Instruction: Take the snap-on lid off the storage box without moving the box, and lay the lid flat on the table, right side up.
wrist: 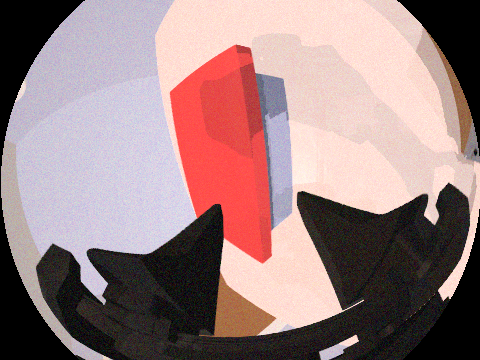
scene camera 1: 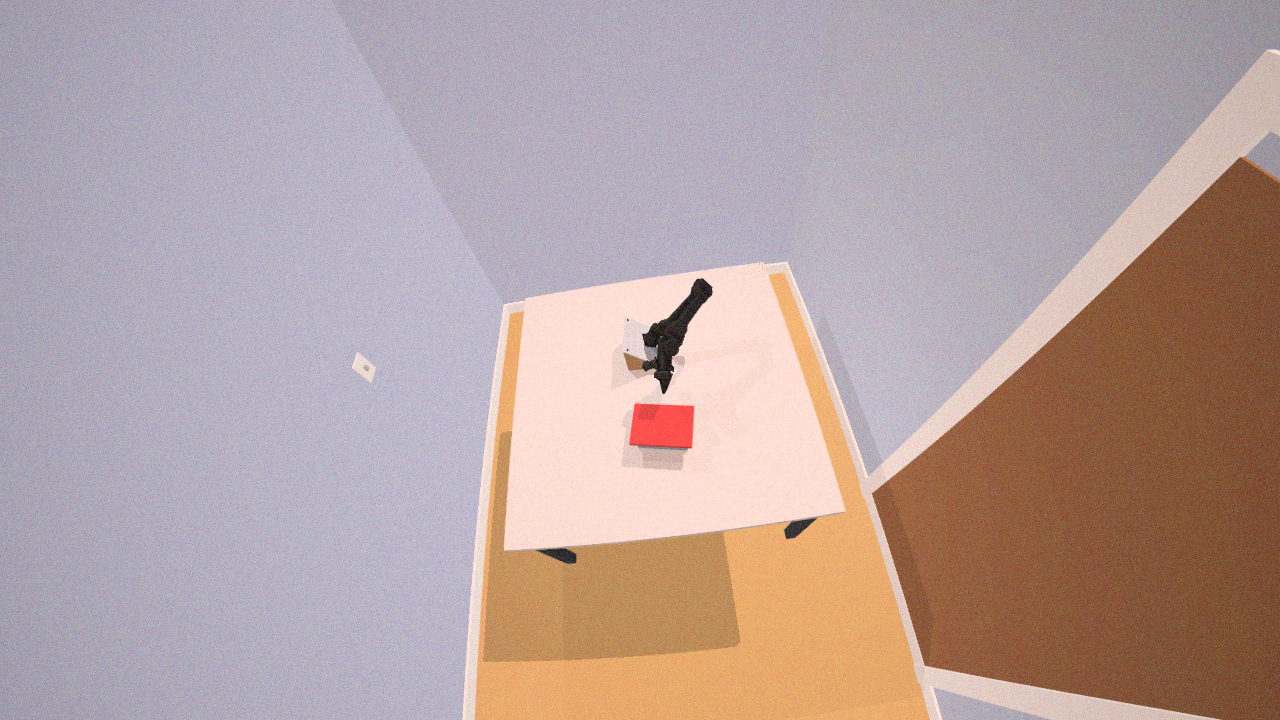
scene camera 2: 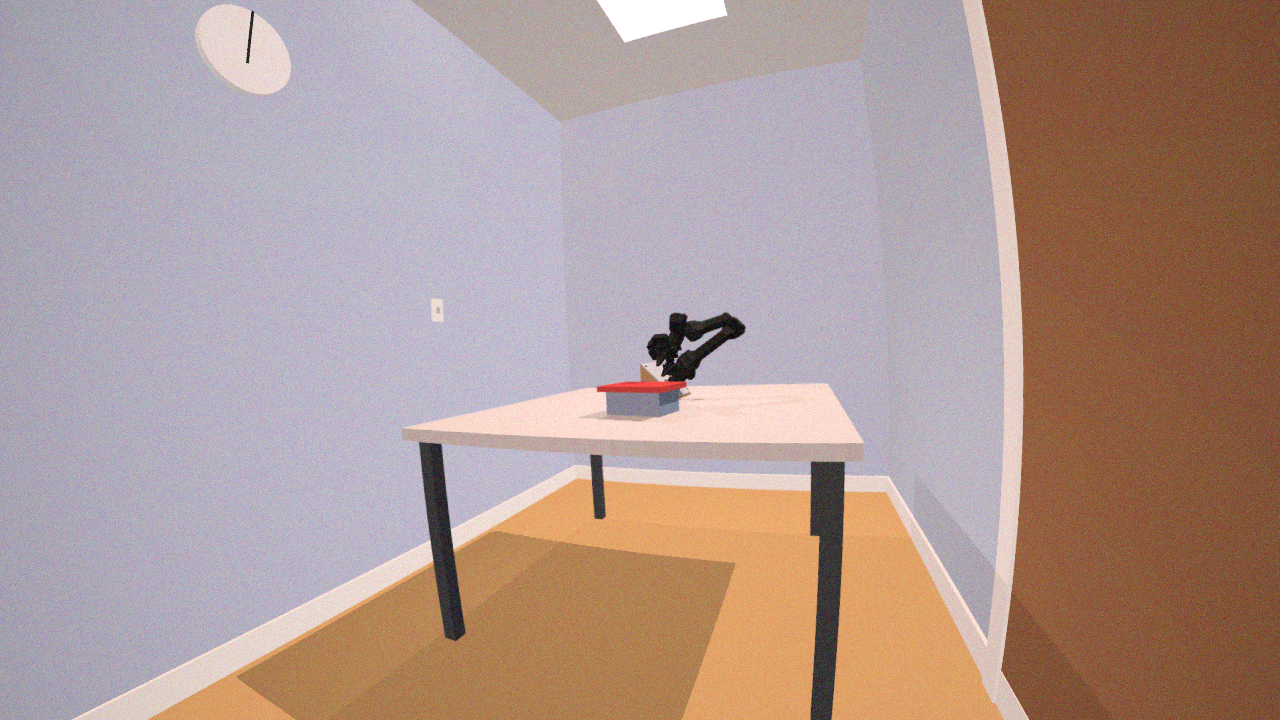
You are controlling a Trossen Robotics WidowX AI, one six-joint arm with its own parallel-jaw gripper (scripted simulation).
A red lid shows in the wrist view [216, 110], in scene camera 1 and in scene camera 2. One and the same spot on the red lid: [scene camera 1: 653, 425] is [scene camera 2: 631, 384].
